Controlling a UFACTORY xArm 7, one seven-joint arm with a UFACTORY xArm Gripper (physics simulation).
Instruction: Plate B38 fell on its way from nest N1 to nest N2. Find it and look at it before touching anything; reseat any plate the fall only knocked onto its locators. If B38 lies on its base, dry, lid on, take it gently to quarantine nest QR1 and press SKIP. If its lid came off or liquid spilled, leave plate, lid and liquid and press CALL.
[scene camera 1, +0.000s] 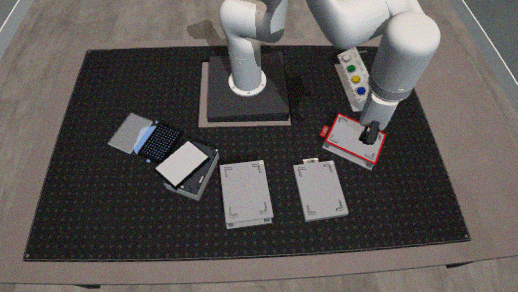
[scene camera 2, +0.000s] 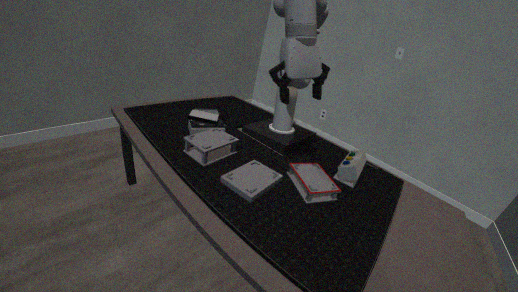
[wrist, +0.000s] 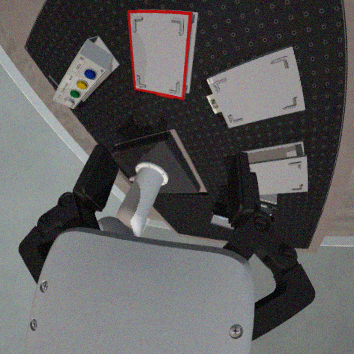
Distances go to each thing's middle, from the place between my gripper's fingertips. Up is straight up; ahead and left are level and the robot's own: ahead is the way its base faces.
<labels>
I see my gripper 40 mm past the dark station (scene camera 1: 193, 188), 420 mm to the left of it and 250 mm above it.
</labels>
